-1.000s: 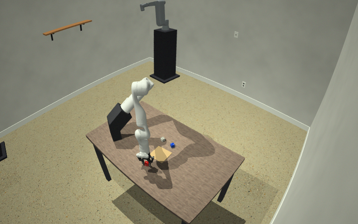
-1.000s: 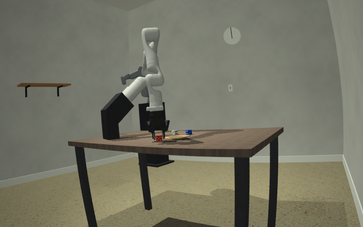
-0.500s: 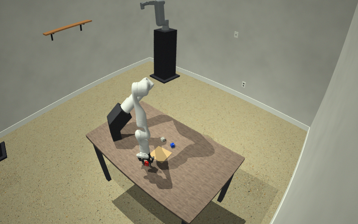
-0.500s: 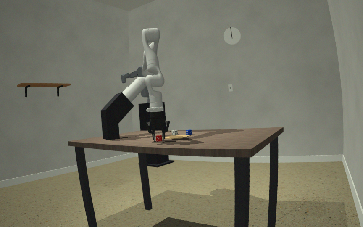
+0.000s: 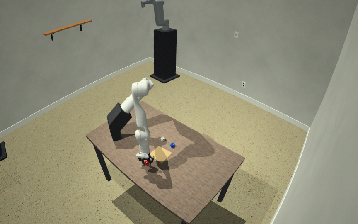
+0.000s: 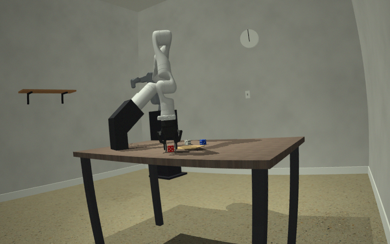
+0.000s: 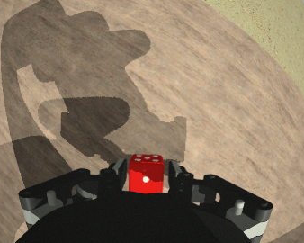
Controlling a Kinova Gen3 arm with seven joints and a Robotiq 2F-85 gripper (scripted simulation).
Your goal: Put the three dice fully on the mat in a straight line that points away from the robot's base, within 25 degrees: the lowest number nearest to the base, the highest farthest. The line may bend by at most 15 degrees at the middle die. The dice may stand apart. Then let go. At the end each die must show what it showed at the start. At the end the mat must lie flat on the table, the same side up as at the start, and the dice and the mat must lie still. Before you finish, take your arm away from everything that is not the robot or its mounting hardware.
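My hand is 1 cm above the red die. Also, from my hand: blue die: 1 cm behind, 30 cm to the left, 1 cm below; tan mat: 1 cm behind, 16 cm to the left, 2 cm below; white die: 12 cm behind, 29 cm to the left, 1 cm below.
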